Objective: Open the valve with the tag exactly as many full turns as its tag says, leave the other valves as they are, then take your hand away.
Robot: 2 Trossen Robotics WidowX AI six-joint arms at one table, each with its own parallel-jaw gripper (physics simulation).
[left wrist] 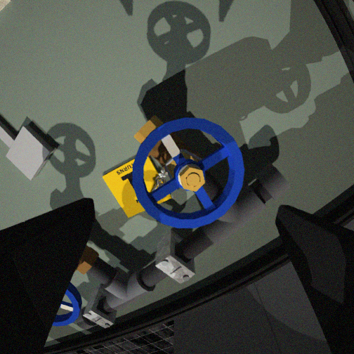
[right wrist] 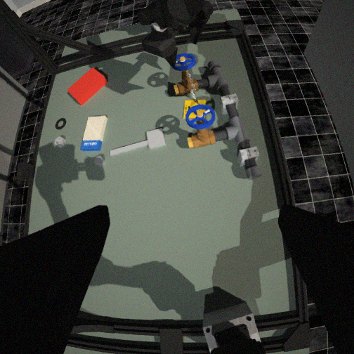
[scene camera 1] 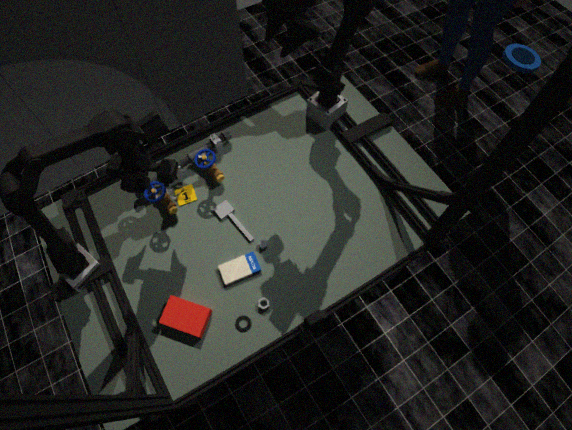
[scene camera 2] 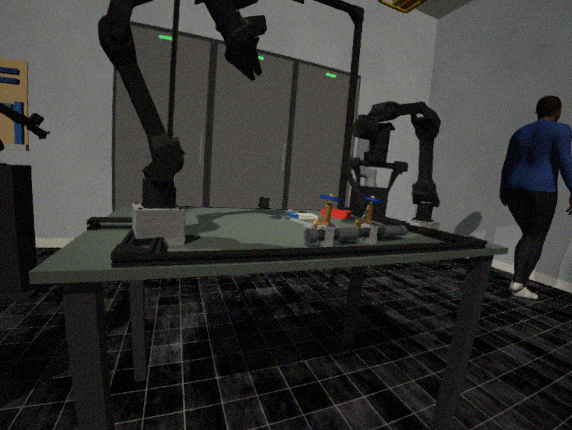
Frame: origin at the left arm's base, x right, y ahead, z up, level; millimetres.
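Where they show: left gripper, fingertip midpoint: (scene camera 1: 152, 184) (scene camera 2: 373, 191); right gripper, fingertip midpoint: (scene camera 1: 274, 48) (scene camera 2: 256, 77); left arm's base at its link origin: (scene camera 1: 75, 265) (scene camera 2: 423, 220); right arm's base at its link origin: (scene camera 1: 327, 99) (scene camera 2: 157, 206).
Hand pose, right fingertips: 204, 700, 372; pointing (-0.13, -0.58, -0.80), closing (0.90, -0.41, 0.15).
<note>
Each offset is from my right fingertips to the top centre of the thing, as dx, dy, dz. "*": to the spot under its first point.
The tagged valve has a blue handwheel @(* -132, -398, -287) (scene camera 1: 154, 191) (scene camera 2: 371, 199) (left wrist: 192, 178) (right wrist: 183, 59) with a brass hub; a white mark shows near the upper left of its rim in the left wrist view. A yellow tag @(* -119, -322, -406) (scene camera 1: 186, 195) (left wrist: 118, 189) (right wrist: 189, 106) lies beside it, showing "1" and "TURNS", partly covered by the wheel in the left wrist view. The other blue-wheeled valve @(* -96, -227, -286) (scene camera 1: 204, 157) (scene camera 2: 330, 197) (right wrist: 200, 115) stands beside it. My left gripper (left wrist: 188, 211) (scene camera 2: 375, 186) is open and empty above the tagged wheel, fingers apart from it. My right gripper (scene camera 2: 255, 77) (right wrist: 195, 215) is open and empty, high above the table.
Grey pipework @(-145, -260, -284) (scene camera 2: 345, 234) (right wrist: 235, 117) carries both valves near the table edge. A grey mallet-like tool @(+67, -299, -401) (scene camera 1: 224, 210) (right wrist: 156, 138) (left wrist: 31, 151), a cream-and-blue box @(+174, -400, -396) (scene camera 1: 239, 269) (right wrist: 94, 132), a red block @(+149, -598, -381) (scene camera 1: 185, 316) (right wrist: 88, 86), a nut @(+293, -437, -396) (scene camera 1: 263, 309) and a black ring @(+282, -514, -409) (scene camera 1: 243, 317) lie on the table.
</note>
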